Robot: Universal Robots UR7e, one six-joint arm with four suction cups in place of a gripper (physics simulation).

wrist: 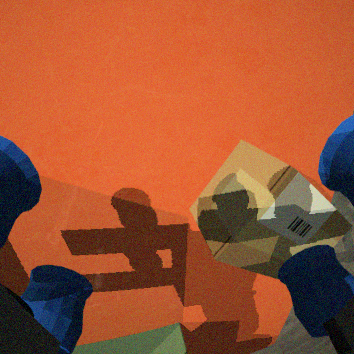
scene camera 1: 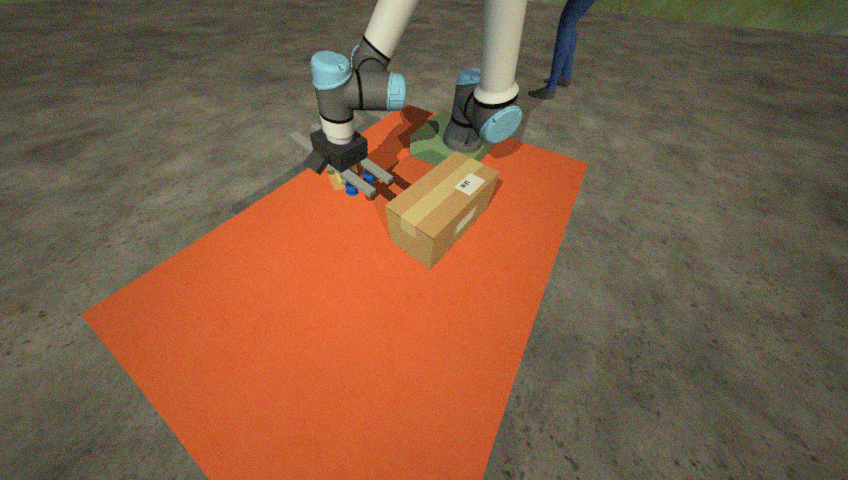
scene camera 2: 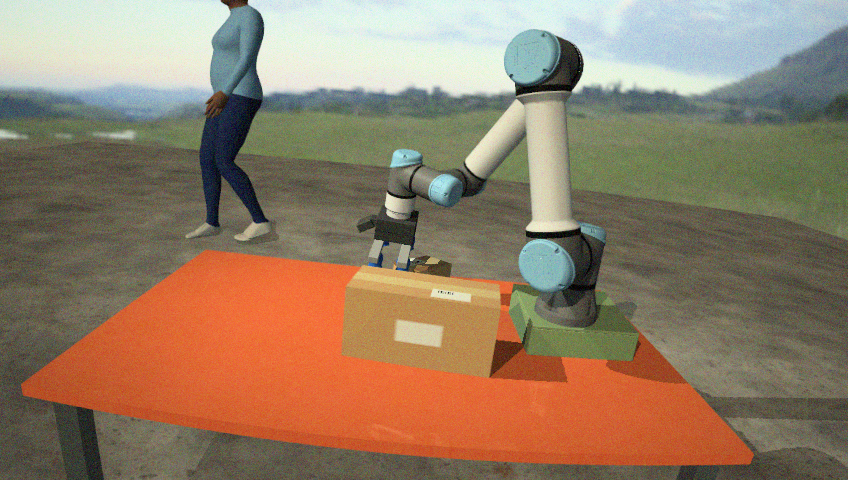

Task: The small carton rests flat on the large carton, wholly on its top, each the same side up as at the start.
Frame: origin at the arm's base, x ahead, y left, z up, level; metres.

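Seen in the pictures: hand at its tool point: [wrist: 184,235] [scene camera 2: 392,256]; arm's base at its link origin: [scene camera 1: 462,141] [scene camera 2: 564,313].
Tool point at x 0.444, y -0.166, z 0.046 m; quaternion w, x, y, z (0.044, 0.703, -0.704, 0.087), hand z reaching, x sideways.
Pixels of each thing's top centre, then the offset from my tool point to it. Level surfaces: height alone.
- large carton at its top centre: [scene camera 2: 426,285] [scene camera 1: 446,187] dx -0.102, dy +0.299, dz +0.032 m
- small carton at its top centre: [wrist: 296,241] [scene camera 2: 423,262] [scene camera 1: 340,157] dx -0.084, dy -0.123, dz -0.044 m
- orange table at its surface level: dz -0.123 m
The large carton [scene camera 1: 443,202] [scene camera 2: 421,315] stands upright on the orange table, its long narrow face up, with tape and a white label on top. The small carton [scene camera 1: 337,180] [scene camera 2: 437,266] [wrist: 250,220] is near the table's far edge, apart from the large carton and partly hidden in both scene views. In the wrist view its label and the gripper's shadow show on it. My suction gripper [scene camera 1: 360,180] [scene camera 2: 389,262] [wrist: 182,235] is off and holds nothing. It hangs low beside the small carton, with its right-hand cups nearest the carton in the wrist view. Any gap between them is hard to judge.
The green robot base [scene camera 1: 423,145] [scene camera 2: 580,344] stands on the orange table [scene camera 1: 333,333] [scene camera 2: 249,333] [wrist: 150,75], beyond one end of the large carton. The table's far edge runs close to the small carton. A person [scene camera 1: 568,47] [scene camera 2: 235,118] stands on the ground beyond the table.
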